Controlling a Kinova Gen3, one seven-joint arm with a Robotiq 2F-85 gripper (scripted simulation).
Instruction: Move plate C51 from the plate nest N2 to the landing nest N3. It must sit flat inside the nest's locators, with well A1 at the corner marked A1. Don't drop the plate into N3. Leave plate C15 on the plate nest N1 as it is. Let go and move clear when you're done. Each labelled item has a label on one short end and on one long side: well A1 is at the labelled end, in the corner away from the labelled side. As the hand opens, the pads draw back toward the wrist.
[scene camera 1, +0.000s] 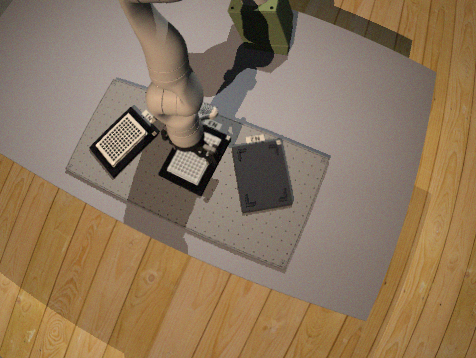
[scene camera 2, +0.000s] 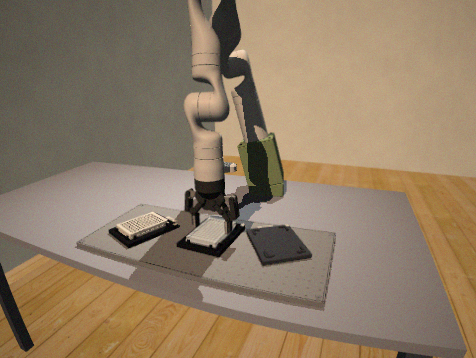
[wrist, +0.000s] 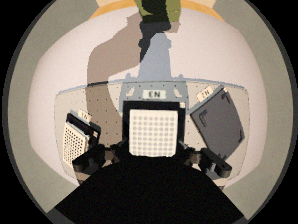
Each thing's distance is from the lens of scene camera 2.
gripper (scene camera 2: 212, 229): 81 cm
grey nest N2 (scene camera 2: 284, 244): 76 cm
